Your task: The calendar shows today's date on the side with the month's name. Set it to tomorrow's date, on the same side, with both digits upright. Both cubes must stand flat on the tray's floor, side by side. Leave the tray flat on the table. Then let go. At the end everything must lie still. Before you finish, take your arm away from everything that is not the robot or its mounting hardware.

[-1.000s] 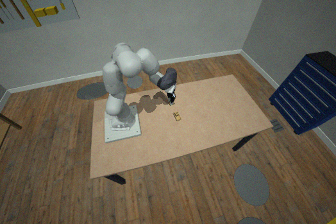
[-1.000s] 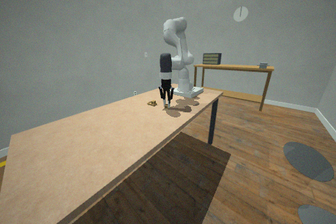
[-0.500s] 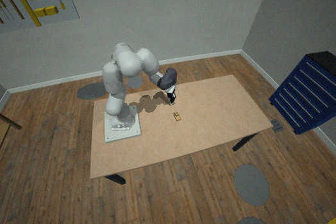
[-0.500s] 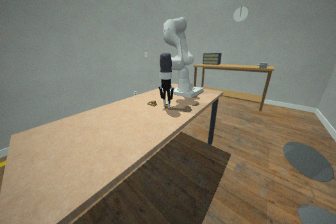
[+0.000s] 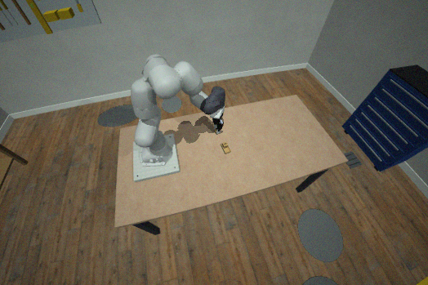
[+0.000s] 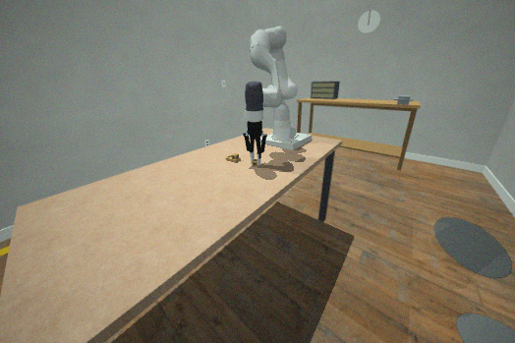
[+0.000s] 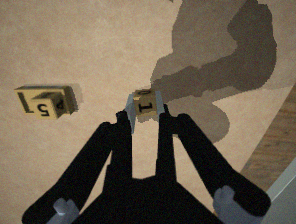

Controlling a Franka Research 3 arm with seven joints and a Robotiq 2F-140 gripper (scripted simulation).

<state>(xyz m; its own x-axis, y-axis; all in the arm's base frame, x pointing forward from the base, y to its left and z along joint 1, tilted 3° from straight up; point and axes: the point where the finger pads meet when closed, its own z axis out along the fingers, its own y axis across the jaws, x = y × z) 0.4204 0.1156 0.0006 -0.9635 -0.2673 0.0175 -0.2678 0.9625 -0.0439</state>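
Right now my hand is 30 mm above the wooden digit cube. The rest, counted from my hand: wooden tray (160 mm to the right, 40 mm below, 20 mm ahead).
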